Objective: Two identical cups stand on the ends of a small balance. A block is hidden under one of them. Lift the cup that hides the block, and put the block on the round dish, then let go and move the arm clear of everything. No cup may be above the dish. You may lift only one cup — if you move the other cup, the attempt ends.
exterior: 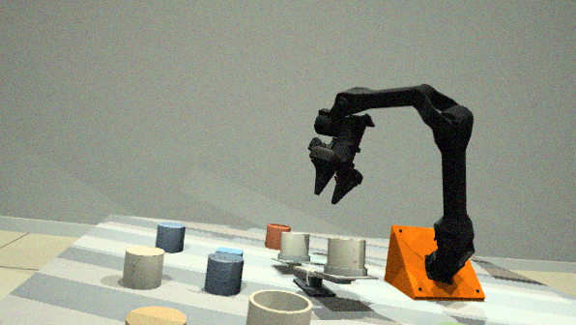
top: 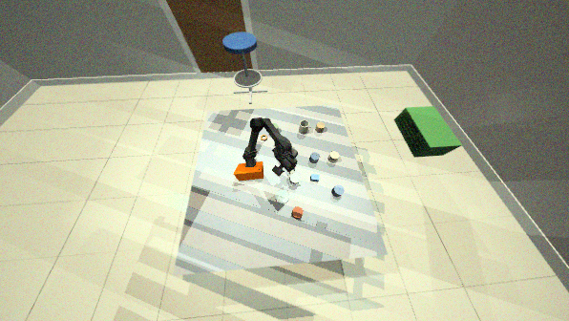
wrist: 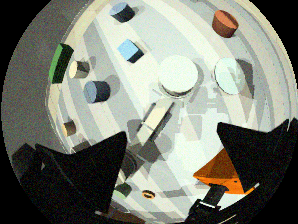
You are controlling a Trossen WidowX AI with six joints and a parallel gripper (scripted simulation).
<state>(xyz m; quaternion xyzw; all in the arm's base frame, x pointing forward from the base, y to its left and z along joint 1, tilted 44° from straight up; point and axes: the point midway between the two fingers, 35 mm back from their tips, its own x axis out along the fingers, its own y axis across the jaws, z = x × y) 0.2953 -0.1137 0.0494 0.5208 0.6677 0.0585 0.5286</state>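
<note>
Now: the small grey block 14 cm below my gripper tip, 5 cm ahead of it and 4 cm to the right of it. From my gripper tip the other things lie so: pale blue round dish (18 cm below, 16 cm to the right, 3 cm behind); small balance (15 cm below, 9 cm to the left, 2 cm ahead); blue block (21 cm ahead, 17 cm below, 1 cm to the right).
</note>
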